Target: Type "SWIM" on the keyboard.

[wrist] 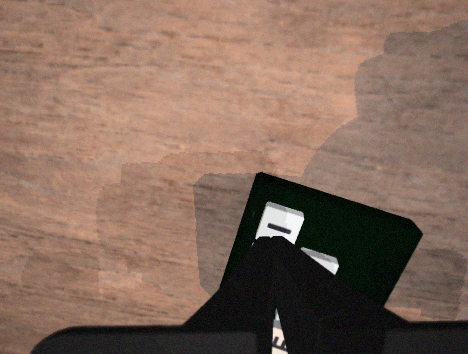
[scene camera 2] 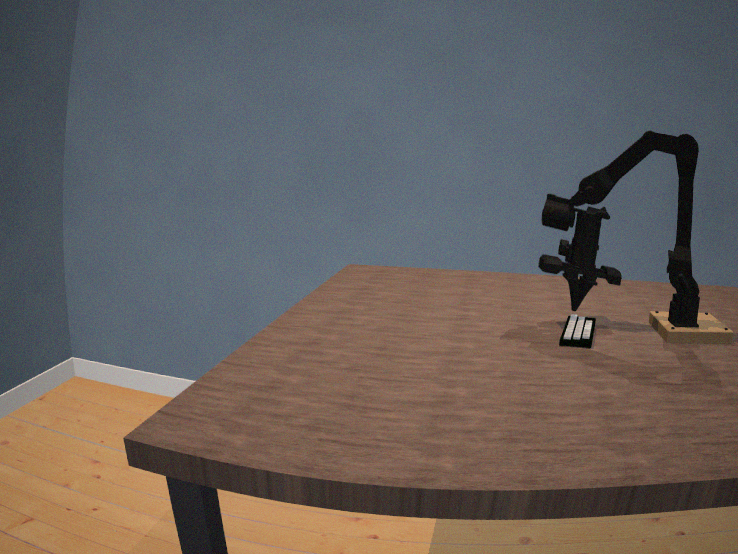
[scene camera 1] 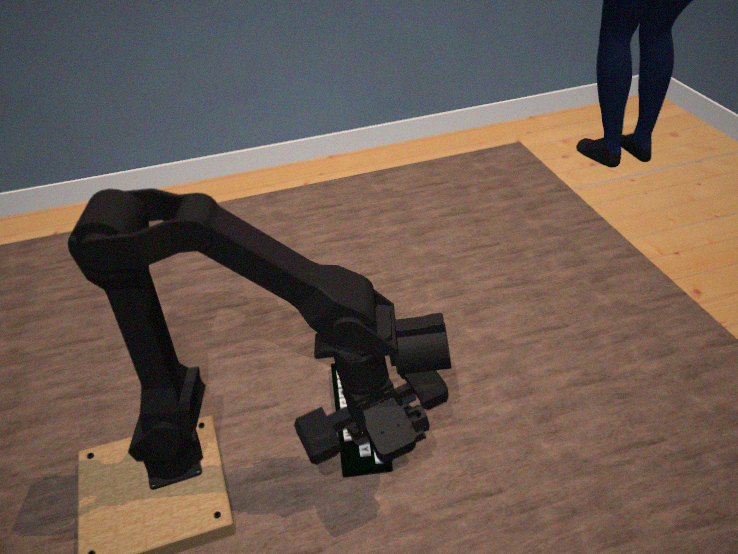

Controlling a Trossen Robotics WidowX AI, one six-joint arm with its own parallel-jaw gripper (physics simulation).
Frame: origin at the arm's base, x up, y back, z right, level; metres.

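Seen in the pictures: gripper, fingertip midpoint: (wrist: 270, 248) (scene camera 2: 573, 310); arm's base, link origin: (scene camera 2: 683, 323) (scene camera 1: 173, 462).
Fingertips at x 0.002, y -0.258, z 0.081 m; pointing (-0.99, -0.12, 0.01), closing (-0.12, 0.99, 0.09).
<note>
Offsets run from my fingertips to a thing's middle. Level surfaces: height alone.
The black keyboard @[dx -0.019, dy +0.002, dz -0.083 m] (scene camera 1: 356, 468) (scene camera 2: 577, 343) (wrist: 350, 215) with white letter keys lies on the table. My gripper (scene camera 2: 574, 308) (wrist: 270, 248) is shut and empty, pointing down. Its tips are a little above the keyboard in scene camera 2; in the wrist view they overlap the lower edge of the I key @[dx -0.012, dy +0.003, dz +0.003 m] (wrist: 280, 220). The Y key @[dx -0.012, dy +0.018, dz -0.015 m] (scene camera 1: 364, 450) shows in scene camera 1. Part of another key (wrist: 322, 259) shows right of the fingers in the wrist view. The gripper hides most other keys there, and S, W and M cannot be made out. In scene camera 1 the gripper body hides the fingertips.
The arm's wooden base board (scene camera 1: 149, 521) (scene camera 2: 697, 335) stands beside the keyboard on the brown table @[dx -0.027 m] (scene camera 1: 536, 387) (scene camera 2: 387, 387). A person's legs (scene camera 1: 615, 77) stand on the floor beyond the table in scene camera 1.
</note>
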